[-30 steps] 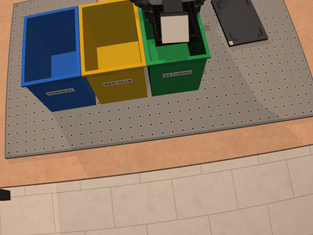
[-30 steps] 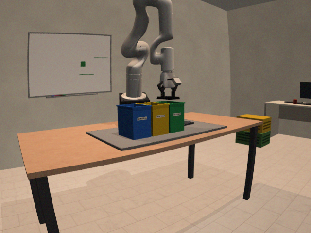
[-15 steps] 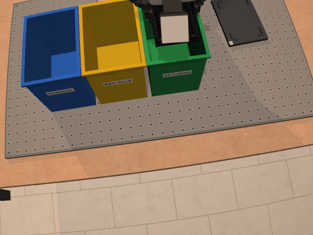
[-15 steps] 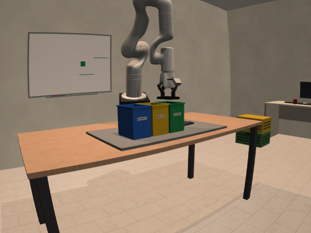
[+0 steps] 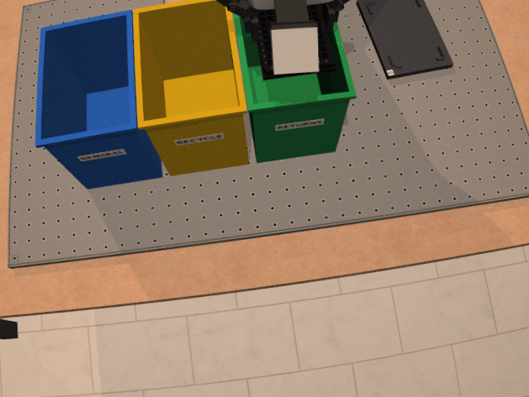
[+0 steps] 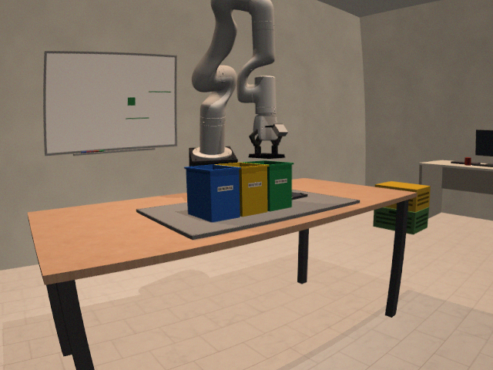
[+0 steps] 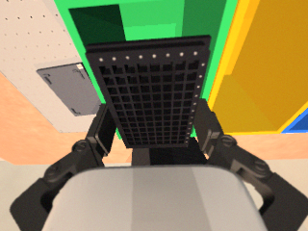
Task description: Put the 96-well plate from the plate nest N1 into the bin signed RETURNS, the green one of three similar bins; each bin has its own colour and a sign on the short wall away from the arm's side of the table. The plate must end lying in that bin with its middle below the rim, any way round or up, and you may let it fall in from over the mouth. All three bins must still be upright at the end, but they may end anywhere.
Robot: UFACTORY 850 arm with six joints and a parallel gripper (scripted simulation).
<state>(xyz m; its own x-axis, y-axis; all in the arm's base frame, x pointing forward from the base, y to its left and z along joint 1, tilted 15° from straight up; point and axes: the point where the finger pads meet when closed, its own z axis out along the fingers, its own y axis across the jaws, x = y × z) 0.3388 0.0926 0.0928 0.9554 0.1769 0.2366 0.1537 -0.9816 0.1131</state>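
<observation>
Now: hand 10 mm above the black 96-well plate. Also, from my hand: blue general bin: 260 mm to the right, 130 mm below, 40 mm ahead; then yellow recycle bin: 130 mm to the right, 130 mm below, 20 mm ahead; then green returns bin: 130 mm below.
</observation>
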